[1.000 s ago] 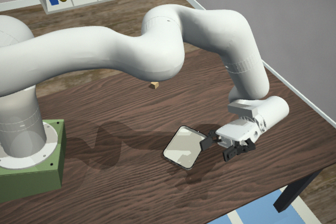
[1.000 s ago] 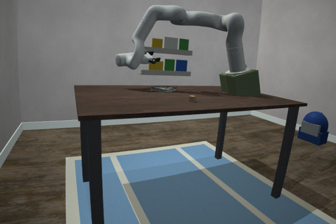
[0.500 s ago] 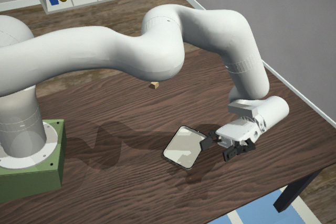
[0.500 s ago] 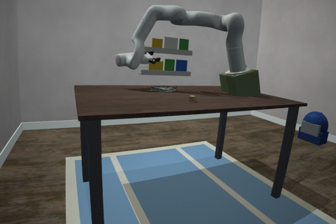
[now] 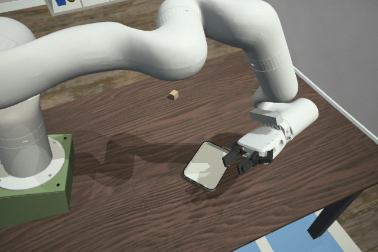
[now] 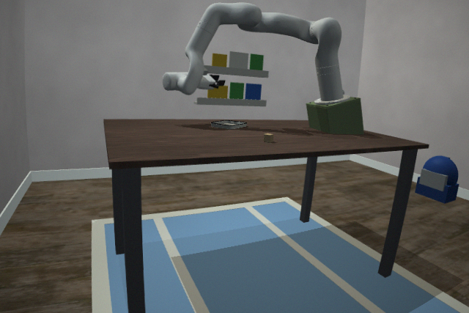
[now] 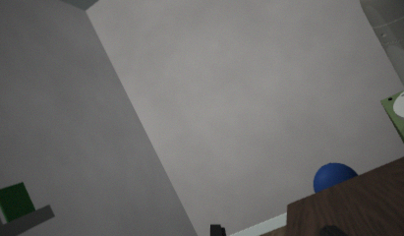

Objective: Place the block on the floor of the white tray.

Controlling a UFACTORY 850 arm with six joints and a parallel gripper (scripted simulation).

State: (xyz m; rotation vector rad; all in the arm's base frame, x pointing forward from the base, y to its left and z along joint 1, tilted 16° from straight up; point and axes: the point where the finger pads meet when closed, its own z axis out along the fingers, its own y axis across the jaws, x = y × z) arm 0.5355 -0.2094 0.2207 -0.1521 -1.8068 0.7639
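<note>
Now: hand 8 cm past the small wooden block, 52 cm to the right of it and 21 cm above it. From my hand the other things lie so: white tray: 3 cm behind, 14 cm to the left, 21 cm below.
</note>
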